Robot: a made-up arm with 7 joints.
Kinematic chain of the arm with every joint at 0, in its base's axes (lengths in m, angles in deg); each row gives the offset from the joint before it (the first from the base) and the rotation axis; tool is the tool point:
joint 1: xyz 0 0.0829 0 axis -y
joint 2: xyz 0 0.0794 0 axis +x
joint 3: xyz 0 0 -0.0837 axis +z
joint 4: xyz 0 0 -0.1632 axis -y
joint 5: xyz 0 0 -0.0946 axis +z
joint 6: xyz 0 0 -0.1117 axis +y
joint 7: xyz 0 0 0 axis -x
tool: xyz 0 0 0
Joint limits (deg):
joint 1: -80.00..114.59
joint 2: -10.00..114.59
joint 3: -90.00..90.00
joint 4: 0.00..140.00
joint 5: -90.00..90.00
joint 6: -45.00..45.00
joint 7: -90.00..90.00
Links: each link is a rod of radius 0.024 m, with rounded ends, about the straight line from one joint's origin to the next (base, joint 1, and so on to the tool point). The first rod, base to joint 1, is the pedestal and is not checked.
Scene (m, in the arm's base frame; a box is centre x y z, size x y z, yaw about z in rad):
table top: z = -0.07
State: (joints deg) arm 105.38 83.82 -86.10 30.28 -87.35 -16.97 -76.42
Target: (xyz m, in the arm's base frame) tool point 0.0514 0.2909 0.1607
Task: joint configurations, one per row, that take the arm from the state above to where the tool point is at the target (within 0.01 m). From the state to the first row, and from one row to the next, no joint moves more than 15 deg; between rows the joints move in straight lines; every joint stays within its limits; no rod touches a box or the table.
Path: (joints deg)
1: 106.70 84.72 -79.85 43.82 -87.35 -16.97 -76.42
2: 108.01 85.61 -73.61 57.36 -87.35 -16.97 -76.42
3: 109.33 86.51 -67.36 70.90 -87.35 -16.97 -76.42
4: 110.64 87.41 -61.12 84.44 -87.35 -16.97 -76.42
5: 111.96 88.31 -54.87 97.98 -87.35 -16.97 -76.42
6: 113.27 89.20 -48.63 111.52 -87.35 -16.97 -76.42
7: 114.59 90.10 -42.38 125.06 -87.35 -16.97 -76.42

